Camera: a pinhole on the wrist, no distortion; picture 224 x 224 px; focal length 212.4 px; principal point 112.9 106.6 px. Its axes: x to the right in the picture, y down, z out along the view. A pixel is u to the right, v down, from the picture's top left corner.
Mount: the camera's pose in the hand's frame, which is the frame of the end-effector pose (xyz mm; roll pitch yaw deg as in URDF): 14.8 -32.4 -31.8 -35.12 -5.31 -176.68
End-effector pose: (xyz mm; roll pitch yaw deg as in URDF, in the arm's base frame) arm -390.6 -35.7 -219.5 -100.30 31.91 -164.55
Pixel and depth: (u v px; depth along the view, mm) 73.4 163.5 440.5
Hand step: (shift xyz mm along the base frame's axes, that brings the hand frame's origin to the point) -198.8 -381.6 199.5
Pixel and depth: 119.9 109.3 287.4
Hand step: -49.6 -256.0 116.9
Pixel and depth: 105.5 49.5 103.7
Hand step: -31.3 -91.1 31.0
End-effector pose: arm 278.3 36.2 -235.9 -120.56 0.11 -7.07
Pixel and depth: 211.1 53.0 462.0
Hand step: -86.5 493.6 -35.9
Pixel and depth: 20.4 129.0 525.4
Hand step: 356.3 440.1 138.4
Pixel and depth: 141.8 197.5 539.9
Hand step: 63.2 510.6 316.0
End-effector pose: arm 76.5 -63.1 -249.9 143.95 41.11 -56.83
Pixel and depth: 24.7 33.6 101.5
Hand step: 3.1 10.8 -111.7
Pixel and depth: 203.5 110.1 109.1
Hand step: -9.4 95.4 -67.7
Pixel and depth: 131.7 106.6 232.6
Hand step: -39.6 134.5 -183.8
